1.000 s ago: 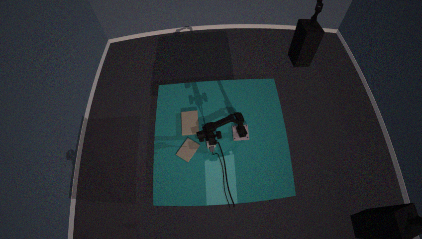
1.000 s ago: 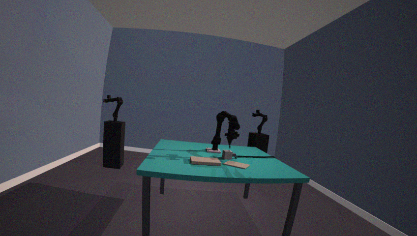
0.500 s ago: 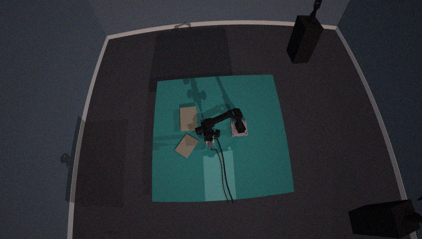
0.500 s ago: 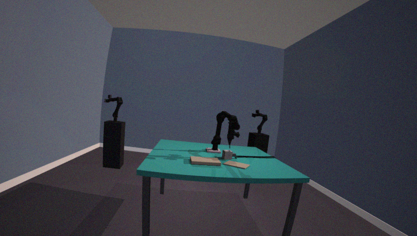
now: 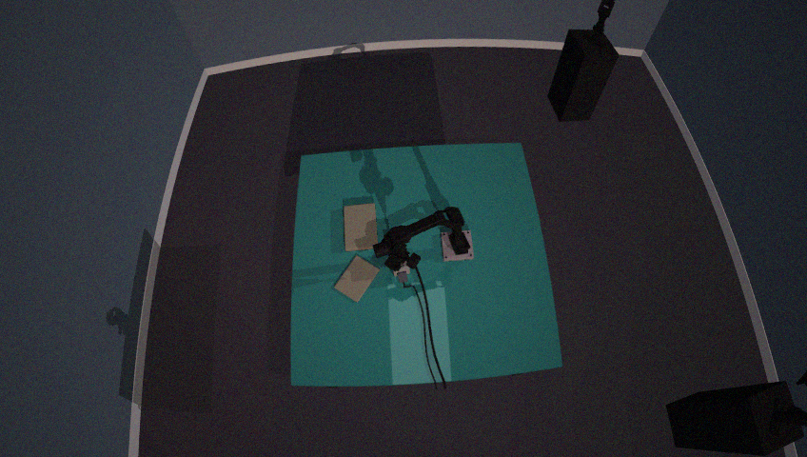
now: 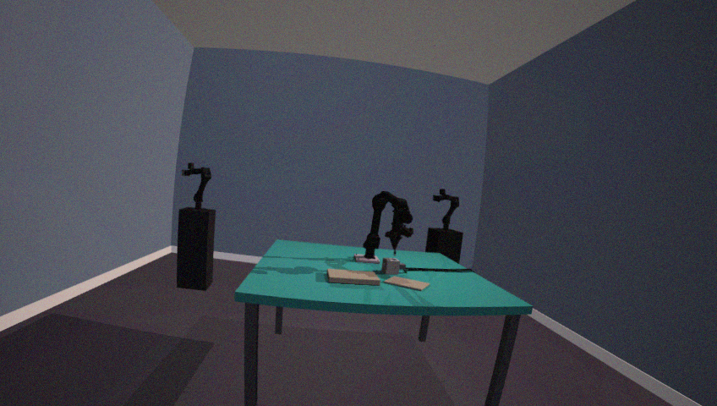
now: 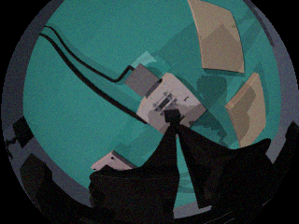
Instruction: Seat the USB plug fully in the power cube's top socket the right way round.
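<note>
Right now my gripper tip is 20 mm above the dark USB plug. The rest, counted from my gripper tip: thick tan board: 170 mm ahead, 260 mm to the right, 120 mm below; then thin tan board: 220 mm ahead, 10 mm to the left, 130 mm below.
</note>
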